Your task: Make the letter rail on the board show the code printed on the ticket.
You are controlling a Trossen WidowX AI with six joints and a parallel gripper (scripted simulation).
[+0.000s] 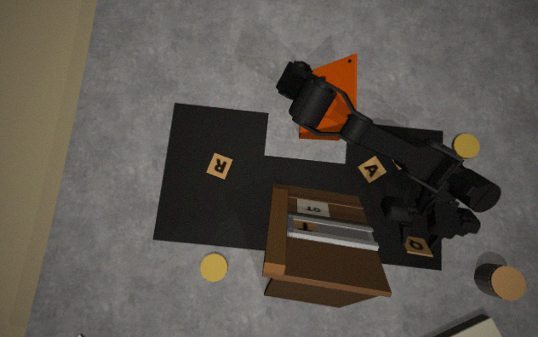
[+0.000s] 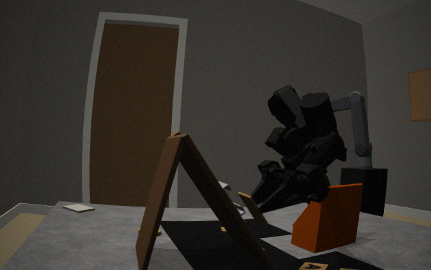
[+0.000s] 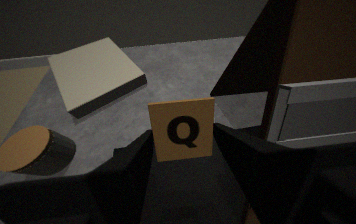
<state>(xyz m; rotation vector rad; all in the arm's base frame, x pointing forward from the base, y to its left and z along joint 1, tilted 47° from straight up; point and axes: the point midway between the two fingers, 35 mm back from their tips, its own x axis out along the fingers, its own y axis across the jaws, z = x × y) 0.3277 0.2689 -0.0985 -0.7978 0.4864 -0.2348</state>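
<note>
Now: gripper tip 60 mm past the white ticket, 220 mm to the left of it and 80 mm above it. The rest, counted from my gripper tip: black mat (160 mm behind, 250 mm to the right, 170 mm below); q tile (right at my gripper tip).
</note>
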